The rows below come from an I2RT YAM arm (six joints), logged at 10 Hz.
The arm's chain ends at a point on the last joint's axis. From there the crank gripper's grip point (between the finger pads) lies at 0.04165 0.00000 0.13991 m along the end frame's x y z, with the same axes.
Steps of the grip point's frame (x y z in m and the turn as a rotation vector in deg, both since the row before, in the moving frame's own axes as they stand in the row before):
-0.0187, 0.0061, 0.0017, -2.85, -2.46, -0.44
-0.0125, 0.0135, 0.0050, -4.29, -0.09, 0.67
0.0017, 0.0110, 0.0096, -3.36, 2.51, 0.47
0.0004, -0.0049, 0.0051, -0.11, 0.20, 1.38
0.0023, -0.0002, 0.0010, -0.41, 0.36, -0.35
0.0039, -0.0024, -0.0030, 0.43, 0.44, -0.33
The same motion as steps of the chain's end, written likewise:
-0.0127, -0.0006, 0.0002, -2.85, -2.46, -0.44
-0.0122, 0.0025, 0.0053, -4.29, -0.09, 0.67
-0.0043, 0.0025, 0.0118, -3.36, 2.51, 0.47
-0.0001, -0.0062, 0.0052, -0.11, 0.20, 1.38
0.0014, -0.0009, 0.0013, -0.41, 0.36, -0.35
0.0028, -0.0011, -0.0027, 0.43, 0.44, -0.33

